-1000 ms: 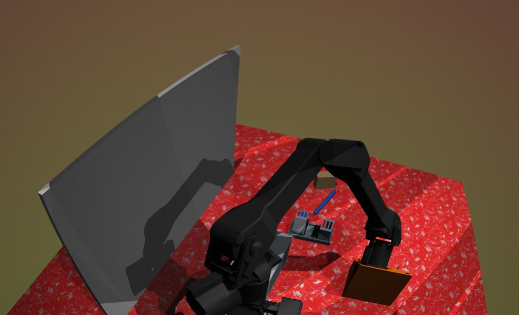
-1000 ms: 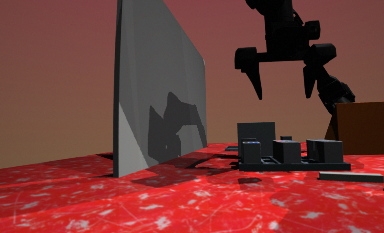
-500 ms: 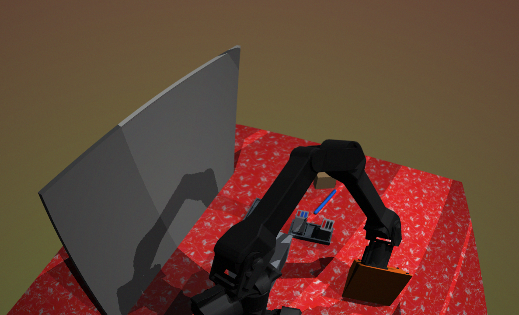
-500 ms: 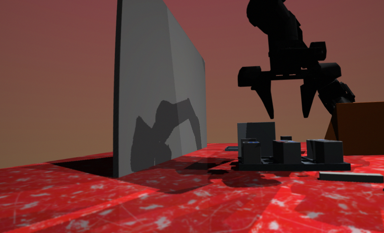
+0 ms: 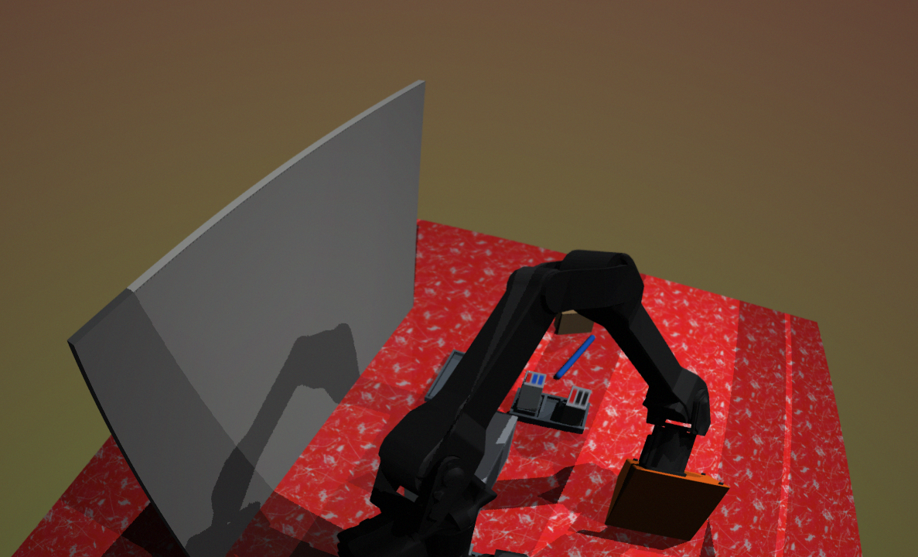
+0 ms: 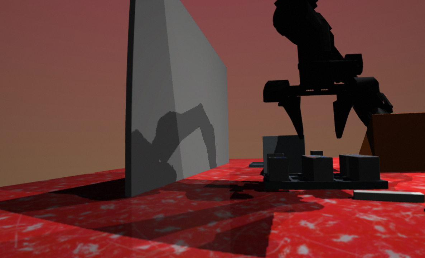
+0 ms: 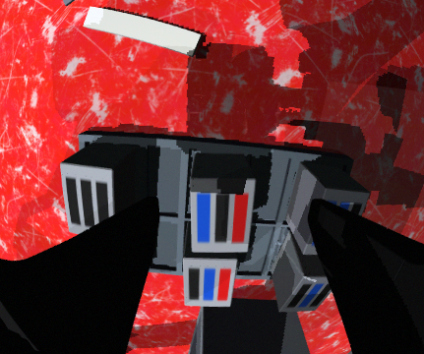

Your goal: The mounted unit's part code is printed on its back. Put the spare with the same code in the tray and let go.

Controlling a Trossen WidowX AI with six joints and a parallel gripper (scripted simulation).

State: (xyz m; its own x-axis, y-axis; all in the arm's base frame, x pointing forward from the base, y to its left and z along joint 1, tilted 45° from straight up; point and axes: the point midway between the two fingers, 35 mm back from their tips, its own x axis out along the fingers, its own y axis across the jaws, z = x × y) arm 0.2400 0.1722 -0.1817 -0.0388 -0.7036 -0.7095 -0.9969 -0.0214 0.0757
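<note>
My gripper tip is 40 mm above the dark grey spare and 30 mm to the left of it. Also, from my gripper tip: tray (440 mm to the right, 90 mm ahead, 80 mm below); then grey panel (280 mm ahead, 250 mm to the right, 140 mm above); then blue pen (570 mm to the right, 80 mm below, 70 mm behind).
</note>
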